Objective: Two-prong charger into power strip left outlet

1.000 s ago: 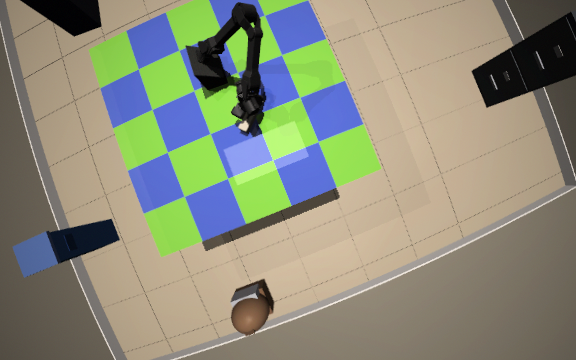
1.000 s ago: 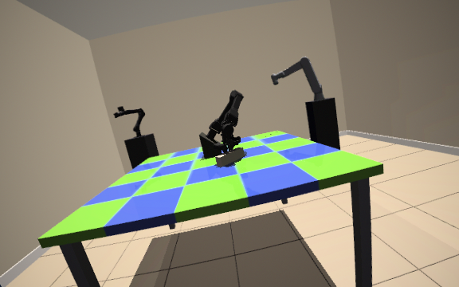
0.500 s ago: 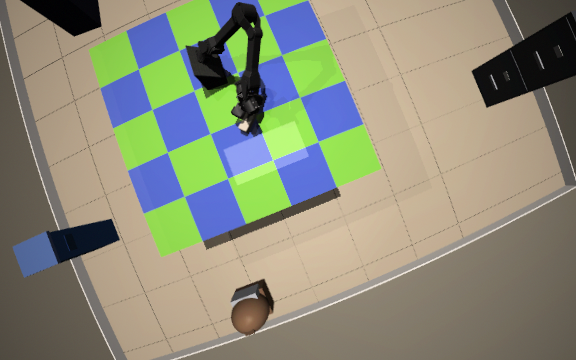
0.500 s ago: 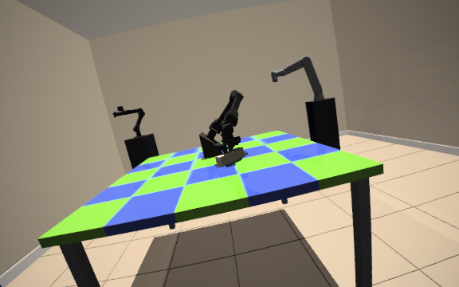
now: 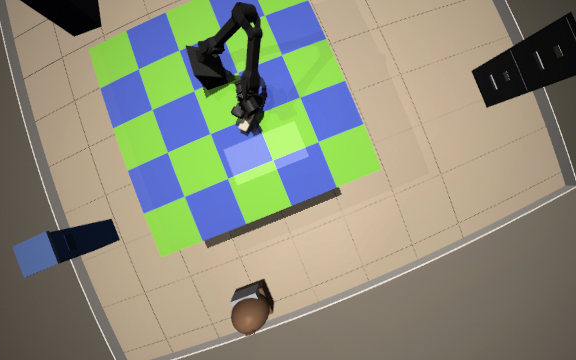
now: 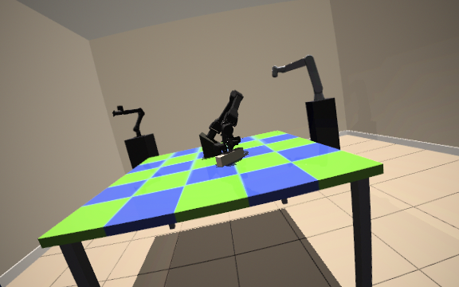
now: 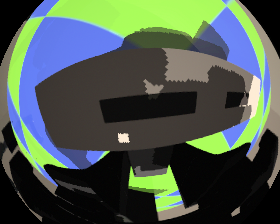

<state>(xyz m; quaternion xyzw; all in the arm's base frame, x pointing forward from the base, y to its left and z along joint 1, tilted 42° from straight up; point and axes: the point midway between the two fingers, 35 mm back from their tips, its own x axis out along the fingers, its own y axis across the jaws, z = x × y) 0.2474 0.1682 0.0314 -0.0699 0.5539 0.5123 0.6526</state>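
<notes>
Now: the two-prong charger 10 mm ahead of my gripper tip, 10 mm to the left of it and 10 mm above it.
</notes>
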